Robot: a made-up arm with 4 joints. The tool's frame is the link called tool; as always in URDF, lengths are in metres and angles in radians.
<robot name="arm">
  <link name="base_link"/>
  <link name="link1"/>
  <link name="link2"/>
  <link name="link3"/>
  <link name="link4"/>
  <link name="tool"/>
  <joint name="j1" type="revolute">
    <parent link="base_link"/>
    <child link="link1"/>
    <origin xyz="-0.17 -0.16 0.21" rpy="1.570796 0 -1.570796"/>
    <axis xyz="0 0 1"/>
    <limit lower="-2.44" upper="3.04"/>
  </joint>
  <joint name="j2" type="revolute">
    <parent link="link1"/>
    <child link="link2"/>
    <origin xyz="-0.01 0.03 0.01" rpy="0 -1.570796 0"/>
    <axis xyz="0 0 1"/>
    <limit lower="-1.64" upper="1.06"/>
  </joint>
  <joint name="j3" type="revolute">
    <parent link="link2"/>
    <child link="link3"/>
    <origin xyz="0.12 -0.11 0.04" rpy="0 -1.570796 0"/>
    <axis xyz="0 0 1"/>
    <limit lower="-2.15" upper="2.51"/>
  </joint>
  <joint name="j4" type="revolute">
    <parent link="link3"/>
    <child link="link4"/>
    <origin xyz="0.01 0.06 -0.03" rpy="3.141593 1.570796 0"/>
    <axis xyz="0 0 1"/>
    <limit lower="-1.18" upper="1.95"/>
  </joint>
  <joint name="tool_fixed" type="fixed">
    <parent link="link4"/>
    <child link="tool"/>
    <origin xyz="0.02 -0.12 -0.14" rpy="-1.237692 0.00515 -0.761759"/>
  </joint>
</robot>
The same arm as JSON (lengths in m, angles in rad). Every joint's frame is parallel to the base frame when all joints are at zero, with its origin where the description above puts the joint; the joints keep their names.
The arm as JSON. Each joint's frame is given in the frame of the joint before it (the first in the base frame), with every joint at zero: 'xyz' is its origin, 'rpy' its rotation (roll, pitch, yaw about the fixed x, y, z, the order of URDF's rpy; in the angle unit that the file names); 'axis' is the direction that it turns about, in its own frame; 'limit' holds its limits. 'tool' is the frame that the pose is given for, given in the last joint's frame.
{
  "units": {
    "length": "m",
    "angle": "rad"
  },
  "joints": [
    {
      "name": "j1",
      "type": "revolute",
      "origin": {
        "xyz": [
          -0.17,
          -0.16,
          0.21
        ],
        "rpy": [
          0.0,
          0.0,
          0.0
        ]
      },
      "axis": "-x",
      "limit": {
        "lower": -2.44,
        "upper": 3.04
      }
    },
    {
      "name": "j2",
      "type": "revolute",
      "origin": {
        "xyz": [
          -0.01,
          0.01,
          0.03
        ],
        "rpy": [
          0.0,
          0.0,
          0.0
        ]
      },
      "axis": "+y",
      "limit": {
        "lower": -1.64,
        "upper": 1.06
      }
    },
    {
      "name": "j3",
      "type": "revolute",
      "origin": {
        "xyz": [
          -0.12,
          0.04,
          -0.11
        ],
        "rpy": [
          0.0,
          0.0,
          0.0
        ]
      },
      "axis": "+x",
      "limit": {
        "lower": -2.15,
        "upper": 2.51
      }
    },
    {
      "name": "j4",
      "type": "revolute",
      "origin": {
        "xyz": [
          -0.03,
          0.01,
          0.06
        ],
        "rpy": [
          0.0,
          0.0,
          0.0
        ]
      },
      "axis": "-y",
      "limit": {
        "lower": -1.18,
        "upper": 1.95
      }
    }
  ],
  "tool": {
    "origin": {
      "xyz": [
        -0.02,
        0.14,
        0.12
      ],
      "rpy": [
        -2.8036,
        -0.7617,
        3.1345
      ]
    }
  }
}

